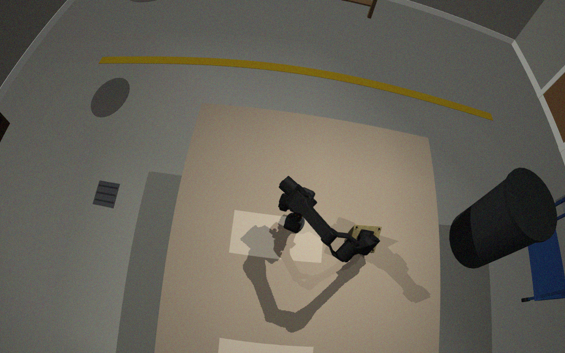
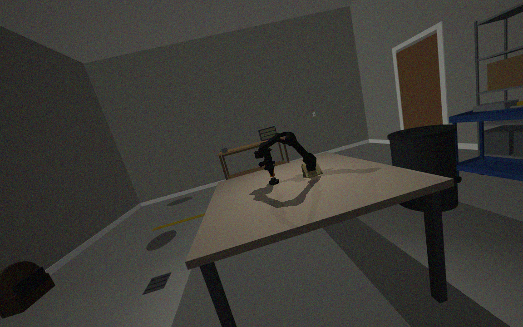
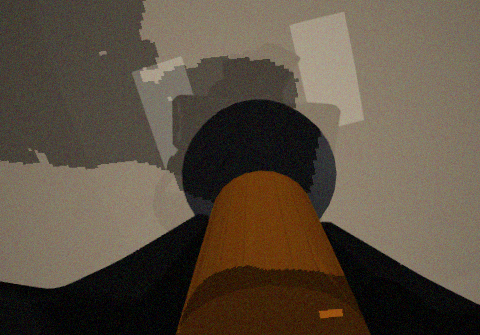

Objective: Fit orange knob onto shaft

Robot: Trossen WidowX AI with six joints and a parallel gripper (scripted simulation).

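Right now the orange knob is 3 cm above my gripper tip. Also, from my gripper tip: round pedestal 4 cm below.
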